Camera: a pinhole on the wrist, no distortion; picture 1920 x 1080 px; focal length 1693.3 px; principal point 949.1 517.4 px. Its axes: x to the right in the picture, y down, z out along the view. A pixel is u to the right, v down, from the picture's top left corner.
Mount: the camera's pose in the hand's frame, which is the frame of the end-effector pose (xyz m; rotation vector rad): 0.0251 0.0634 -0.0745 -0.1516 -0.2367 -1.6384
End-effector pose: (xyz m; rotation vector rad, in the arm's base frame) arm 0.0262 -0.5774 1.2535 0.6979 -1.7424 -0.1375
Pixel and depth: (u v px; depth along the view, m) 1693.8 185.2 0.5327
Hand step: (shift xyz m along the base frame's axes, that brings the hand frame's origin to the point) -0.4251 -0.0882 -0.2613
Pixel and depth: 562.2 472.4 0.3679
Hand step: -0.3293 0.1189 0.0309
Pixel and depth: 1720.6 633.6 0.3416
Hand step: -0.2712 -0.0933 -0.0732
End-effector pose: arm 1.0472 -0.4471 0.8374 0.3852 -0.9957 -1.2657
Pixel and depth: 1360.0 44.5 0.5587
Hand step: -0.3350 0.3065 0.2594
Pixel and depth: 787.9 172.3 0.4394
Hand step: -0.1312 0.2292 0.3105
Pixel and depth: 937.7 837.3 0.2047
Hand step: -0.0329 0.0180 0.1732
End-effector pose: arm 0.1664 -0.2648 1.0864 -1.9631 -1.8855 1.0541
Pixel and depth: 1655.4 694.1 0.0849
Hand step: 0.0256 0.0129 -0.0513
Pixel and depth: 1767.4 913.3 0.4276
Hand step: -0.2839 -0.0342 -0.2901
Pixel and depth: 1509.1 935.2 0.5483
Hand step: -0.3168 -0.0473 -0.4134
